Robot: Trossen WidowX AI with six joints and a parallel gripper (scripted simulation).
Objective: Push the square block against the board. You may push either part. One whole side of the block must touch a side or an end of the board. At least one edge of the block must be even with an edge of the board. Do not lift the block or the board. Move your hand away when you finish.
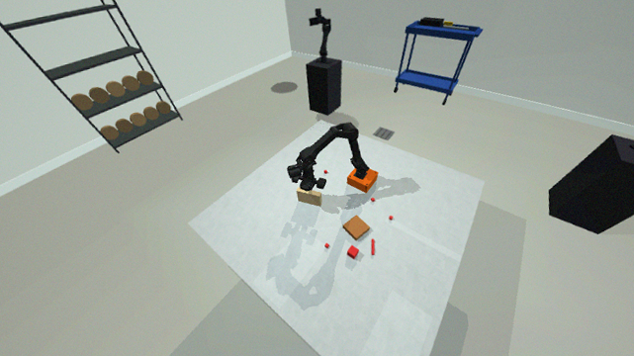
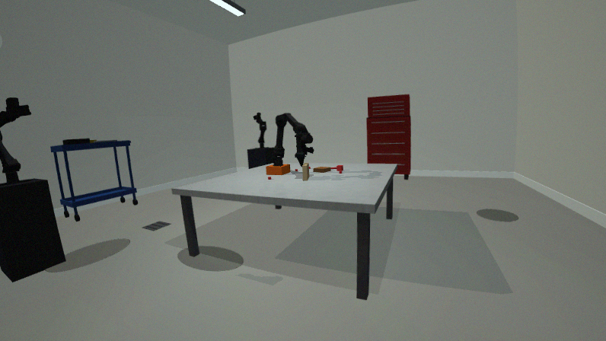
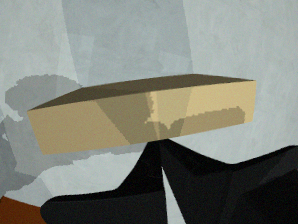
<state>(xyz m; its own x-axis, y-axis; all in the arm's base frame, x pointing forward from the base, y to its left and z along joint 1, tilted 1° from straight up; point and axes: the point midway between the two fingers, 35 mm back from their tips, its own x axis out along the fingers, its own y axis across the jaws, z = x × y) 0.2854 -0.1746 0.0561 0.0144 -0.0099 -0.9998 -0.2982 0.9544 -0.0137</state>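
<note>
Now: the brown square block 32 cm to the left of my gripper tip, 7 cm below it and 3 cm ahead of it. The rest, counted from my gripper tip: red cube: 38 cm to the left, 16 cm ahead, 6 cm below; then red stick: 45 cm to the left, 8 cm below, 7 cm ahead; then tan board: 3 cm below, 2 cm ahead, 1 cm to the left.
</note>
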